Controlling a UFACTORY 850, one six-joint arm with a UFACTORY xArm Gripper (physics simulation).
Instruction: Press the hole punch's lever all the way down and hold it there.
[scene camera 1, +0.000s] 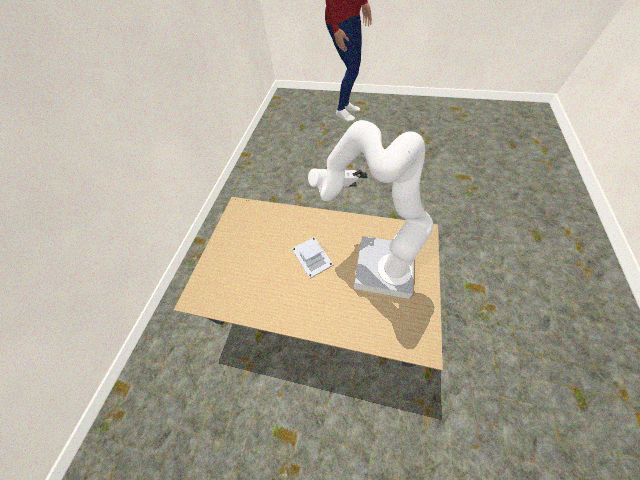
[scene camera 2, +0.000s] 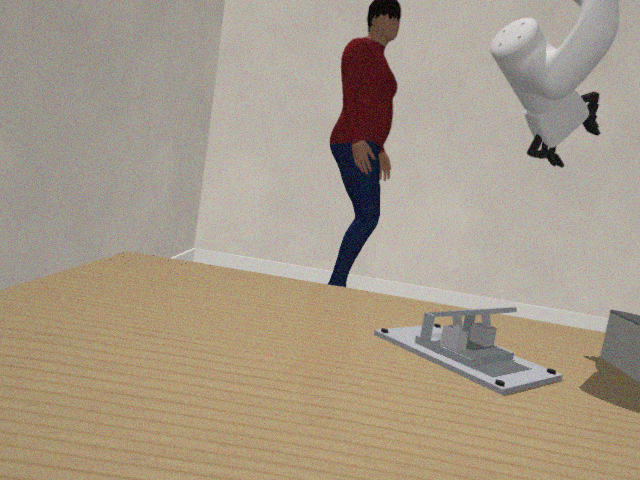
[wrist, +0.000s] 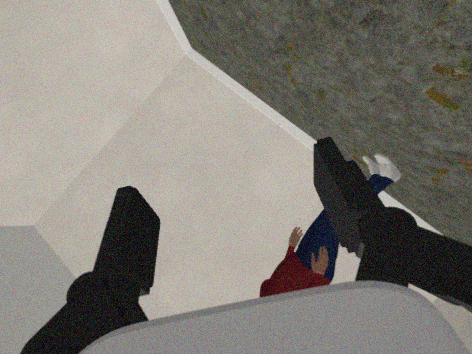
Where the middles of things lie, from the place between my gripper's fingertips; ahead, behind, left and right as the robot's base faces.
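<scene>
The light base plate (scene camera 2: 504, 377) is 280 mm to the left of my hand, 290 mm ahead of it and 390 mm below it. As for the hole punch lever (scene camera 2: 456, 315), my hand is well above it, far to the right of it and a long way short of it.
</scene>
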